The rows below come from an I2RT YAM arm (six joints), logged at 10 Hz.
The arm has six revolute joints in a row. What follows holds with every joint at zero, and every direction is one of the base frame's.
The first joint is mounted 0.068 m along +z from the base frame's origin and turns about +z.
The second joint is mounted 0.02 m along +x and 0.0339 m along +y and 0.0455 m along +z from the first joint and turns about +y.
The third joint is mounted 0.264 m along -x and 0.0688 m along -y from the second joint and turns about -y.
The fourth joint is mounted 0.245 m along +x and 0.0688 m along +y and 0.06 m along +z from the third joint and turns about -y.
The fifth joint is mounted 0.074 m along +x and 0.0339 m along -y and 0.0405 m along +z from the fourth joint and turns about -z.
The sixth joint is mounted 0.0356 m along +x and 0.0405 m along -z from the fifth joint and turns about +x.
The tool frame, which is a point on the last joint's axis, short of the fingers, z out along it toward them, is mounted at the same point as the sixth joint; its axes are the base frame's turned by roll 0, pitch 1.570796 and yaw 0 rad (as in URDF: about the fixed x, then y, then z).
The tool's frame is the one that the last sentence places.
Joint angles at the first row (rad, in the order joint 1, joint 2, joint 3, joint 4, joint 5, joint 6):
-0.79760 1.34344 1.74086 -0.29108 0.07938 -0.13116
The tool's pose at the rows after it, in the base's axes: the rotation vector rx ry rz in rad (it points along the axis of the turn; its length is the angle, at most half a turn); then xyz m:
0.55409, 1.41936, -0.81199, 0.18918, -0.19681, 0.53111
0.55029, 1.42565, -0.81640, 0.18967, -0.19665, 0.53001
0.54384, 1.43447, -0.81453, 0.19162, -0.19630, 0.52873
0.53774, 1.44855, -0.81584, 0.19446, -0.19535, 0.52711
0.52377, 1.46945, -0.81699, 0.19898, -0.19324, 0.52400
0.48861, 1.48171, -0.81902, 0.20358, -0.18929, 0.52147
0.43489, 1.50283, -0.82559, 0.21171, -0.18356, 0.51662
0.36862, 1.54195, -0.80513, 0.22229, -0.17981, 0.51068
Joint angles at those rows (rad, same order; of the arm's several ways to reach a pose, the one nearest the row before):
-0.79477 1.34444 1.73777 -0.29246 0.07978 -0.13865
-0.79289 1.34336 1.73357 -0.29301 0.08128 -0.14571
-0.78695 1.34529 1.73180 -0.29517 0.08110 -0.15105
-0.77641 1.34821 1.73143 -0.30212 0.08739 -0.16027
-0.75853 1.34991 1.72488 -0.30774 0.09550 -0.17586
-0.73696 1.34601 1.70980 -0.29647 0.09447 -0.20094
-0.70194 1.34321 1.68624 -0.27886 0.09742 -0.24244
-0.67114 1.35428 1.67793 -0.28214 0.07239 -0.27727

